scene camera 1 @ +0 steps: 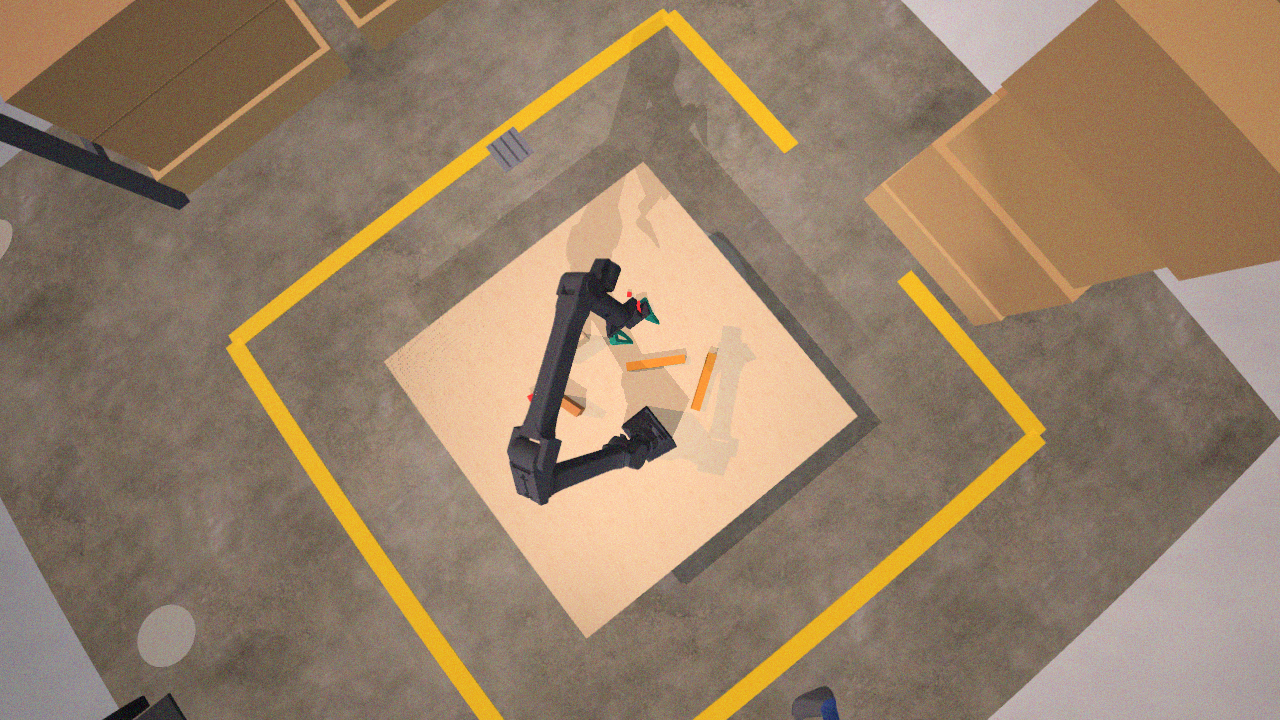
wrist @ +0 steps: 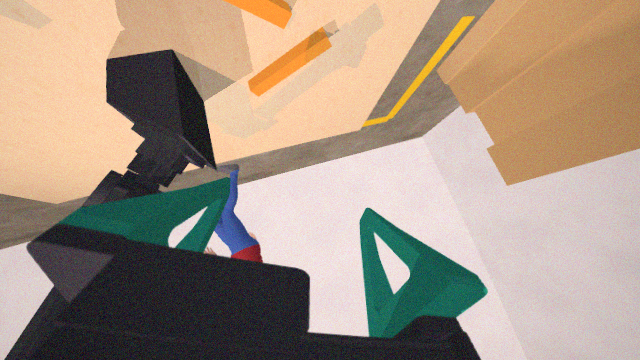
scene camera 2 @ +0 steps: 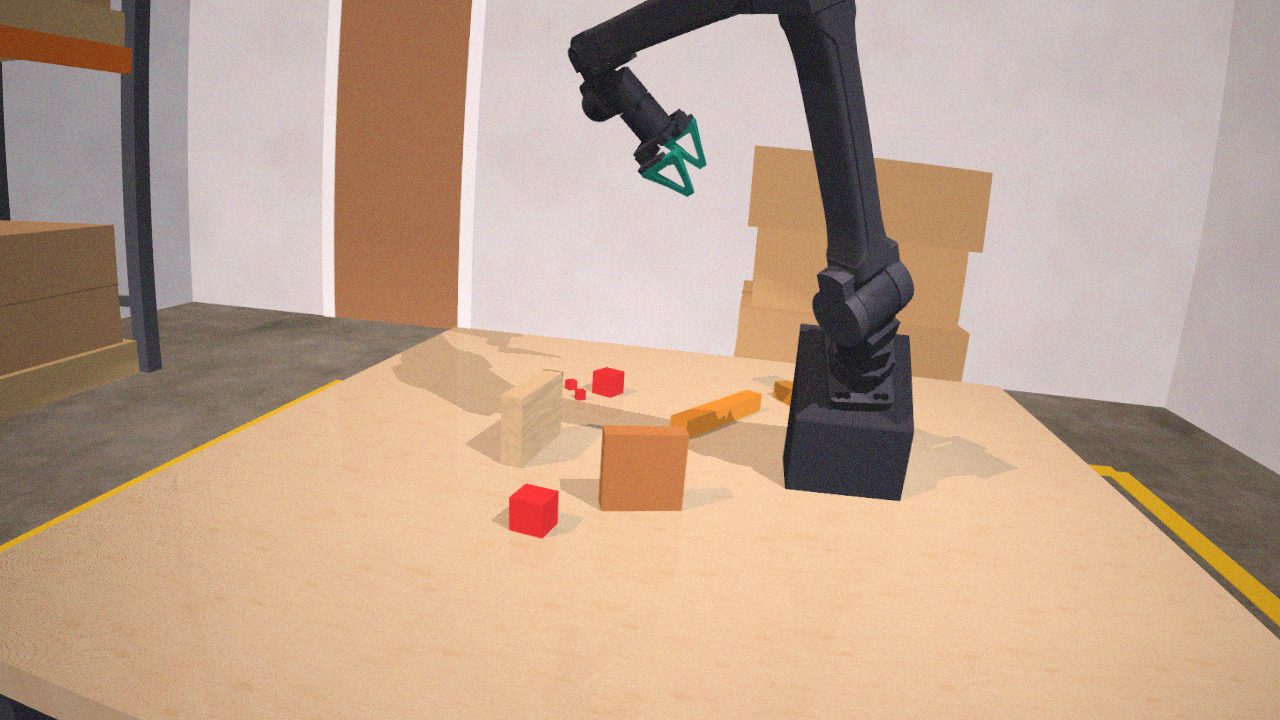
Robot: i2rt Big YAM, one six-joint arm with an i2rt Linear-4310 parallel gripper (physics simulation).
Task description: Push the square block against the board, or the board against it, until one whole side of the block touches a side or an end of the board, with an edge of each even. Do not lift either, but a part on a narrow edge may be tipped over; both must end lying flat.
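Places are measured from the arm's base along level axes (x ahead, y left, z up), in millimetres.
Pixels of known places: gripper, fingertip midpoint: (scene camera 1: 645,332) (wrist: 300,200) (scene camera 2: 697,180); arm's base, origin of the base link: (scene camera 1: 649,436) (wrist: 173,143) (scene camera 2: 856,370).
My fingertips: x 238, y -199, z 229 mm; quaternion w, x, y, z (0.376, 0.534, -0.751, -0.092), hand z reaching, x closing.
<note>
For each thing: its top centre in the pictures, then the offset to it from my fingertips.
- square block, middle of its top: (scene camera 2: 645,430) (scene camera 1: 567,405) dx +27, dy +348, dz -287 mm
- board, middle of its top: (scene camera 2: 534,382) dx +193, dy +205, dz -287 mm
The square block (scene camera 1: 572,406) (scene camera 2: 643,468) is brown and stands upright on a narrow side on the table. In the scene camera 1 view the arm partly covers it. The board (scene camera 2: 532,419) is pale wood and stands upright on a narrow edge, behind and left of the block in the scene camera 2 view, apart from it. In the scene camera 1 view the board is mostly or wholly hidden by the arm. My gripper (scene camera 1: 640,331) (scene camera 2: 697,180) (wrist: 300,200) is open and empty, high above the table and touching neither. Block and board do not show in the wrist view.
Two orange bars (scene camera 1: 656,361) (scene camera 1: 704,380) lie near the base (scene camera 1: 649,435) (scene camera 2: 848,447). A red cube (scene camera 2: 533,510) stands in front of and left of the block. Another red cube (scene camera 2: 607,382) and two tiny red cubes (scene camera 2: 571,384) (scene camera 2: 580,394) are behind the board.
</note>
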